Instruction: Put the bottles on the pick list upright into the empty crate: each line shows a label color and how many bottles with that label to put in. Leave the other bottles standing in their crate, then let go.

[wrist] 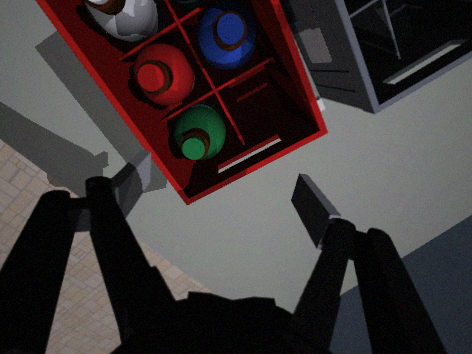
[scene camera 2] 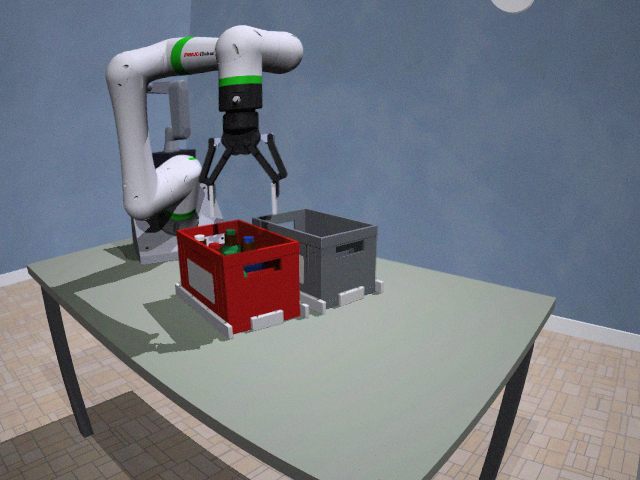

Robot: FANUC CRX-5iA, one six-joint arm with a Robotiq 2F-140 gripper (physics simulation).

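Where they show: gripper, fingertip midpoint: (wrist: 225, 177) (scene camera 2: 243, 214); arm's base, link origin: (scene camera 2: 178, 221).
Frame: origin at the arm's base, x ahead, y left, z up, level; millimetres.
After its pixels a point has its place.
Note:
My gripper (scene camera 2: 242, 212) {x 580, y -300, z 144 mm} (wrist: 225, 177) {x 580, y -300, z 144 mm} is open and empty, its fingers wide apart above the red crate (scene camera 2: 261, 297) {x 620, y -300, z -32 mm} (wrist: 250, 171) {x 620, y -297, z 75 mm}. In that crate a green bottle (scene camera 2: 231, 243) (wrist: 202, 127) stands in a corner cell, leaning slightly in the wrist view. A red bottle (scene camera 2: 213, 246) {x 484, y -302, z 60 mm} (wrist: 172, 67) {x 482, y -273, z 25 mm}, a blue bottle (scene camera 2: 248, 240) {x 515, y -214, z 58 mm} (wrist: 230, 30) {x 507, y -206, z 62 mm} and a white bottle (scene camera 2: 199, 237) {x 403, y -270, z 62 mm} (wrist: 132, 20) {x 421, y -265, z 18 mm} stand in other cells. The cell beside the green bottle holds no bottle. The grey crate (scene camera 2: 348, 271) {x 701, y -72, z -23 mm} (wrist: 350, 75) {x 634, y -145, z 53 mm} stands alongside; its floor is partly hidden. No readable pick list shows.
Low white stops (scene camera 2: 266, 320) {x 632, y -302, z -83 mm} (scene camera 2: 351, 296) {x 713, y -75, z -84 mm} stand against the crates on the green-grey table (scene camera 2: 413, 356) {x 959, y -259, z -101 mm}. The two crates stand close together, with high walls. The arm's base stands behind them. In the wrist view, a darker bottle is cut off at the top edge.

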